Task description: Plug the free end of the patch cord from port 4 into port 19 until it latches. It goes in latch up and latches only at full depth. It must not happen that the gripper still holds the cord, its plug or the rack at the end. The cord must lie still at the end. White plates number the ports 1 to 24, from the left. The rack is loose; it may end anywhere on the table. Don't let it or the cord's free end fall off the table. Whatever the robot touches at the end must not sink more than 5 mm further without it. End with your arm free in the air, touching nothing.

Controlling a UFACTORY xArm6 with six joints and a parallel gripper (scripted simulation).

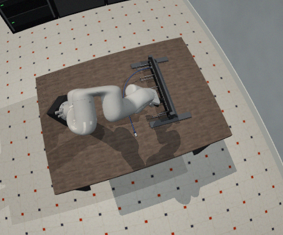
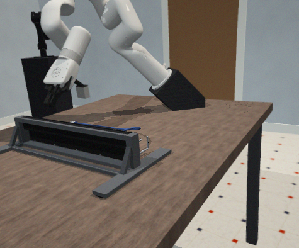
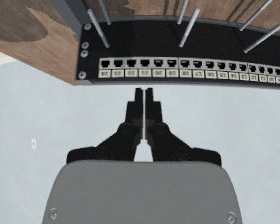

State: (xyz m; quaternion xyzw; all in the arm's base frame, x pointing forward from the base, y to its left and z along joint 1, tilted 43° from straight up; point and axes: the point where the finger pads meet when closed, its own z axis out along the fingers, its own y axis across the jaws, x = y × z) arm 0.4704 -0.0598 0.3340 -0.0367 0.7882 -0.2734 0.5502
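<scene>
Right now my hand is 220 mm past the plug, 140 mm above it and 80 mm to the left of it.
</scene>
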